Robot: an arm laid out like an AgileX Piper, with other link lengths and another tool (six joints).
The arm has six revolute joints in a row. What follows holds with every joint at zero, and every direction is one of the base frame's.
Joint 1 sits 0.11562 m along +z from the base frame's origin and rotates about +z.
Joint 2 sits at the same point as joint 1 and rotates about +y.
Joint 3 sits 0.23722 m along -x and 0.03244 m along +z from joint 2 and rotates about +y.
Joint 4 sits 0.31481 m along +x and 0.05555 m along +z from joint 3 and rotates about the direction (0.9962, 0, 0.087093).
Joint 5 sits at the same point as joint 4 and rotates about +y.
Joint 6 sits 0.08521 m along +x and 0.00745 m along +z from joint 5 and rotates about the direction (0.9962, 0, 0.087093).
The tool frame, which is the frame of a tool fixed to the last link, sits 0.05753 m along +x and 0.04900 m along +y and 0.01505 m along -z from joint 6; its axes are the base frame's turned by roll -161.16, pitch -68.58 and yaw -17.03 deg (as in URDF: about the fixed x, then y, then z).
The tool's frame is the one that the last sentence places.
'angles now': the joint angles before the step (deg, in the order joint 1, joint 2, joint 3, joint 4, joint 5, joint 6). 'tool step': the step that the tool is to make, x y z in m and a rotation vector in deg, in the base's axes. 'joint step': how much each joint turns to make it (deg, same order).
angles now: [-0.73, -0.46, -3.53, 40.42, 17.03, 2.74]
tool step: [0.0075, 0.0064, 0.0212, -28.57, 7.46, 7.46]
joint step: [0.03, 18.29, -19.11, -14.20, 13.17, -14.09]
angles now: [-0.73, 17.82, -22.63, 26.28, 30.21, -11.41]
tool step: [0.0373, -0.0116, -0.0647, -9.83, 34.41, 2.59]
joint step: [0.00, 30.29, -14.07, -14.17, 18.04, 5.11]
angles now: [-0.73, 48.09, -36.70, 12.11, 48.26, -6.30]
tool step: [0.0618, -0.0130, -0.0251, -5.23, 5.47, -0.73]
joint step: [-0.01, 20.42, -11.75, -6.17, -3.48, 1.60]
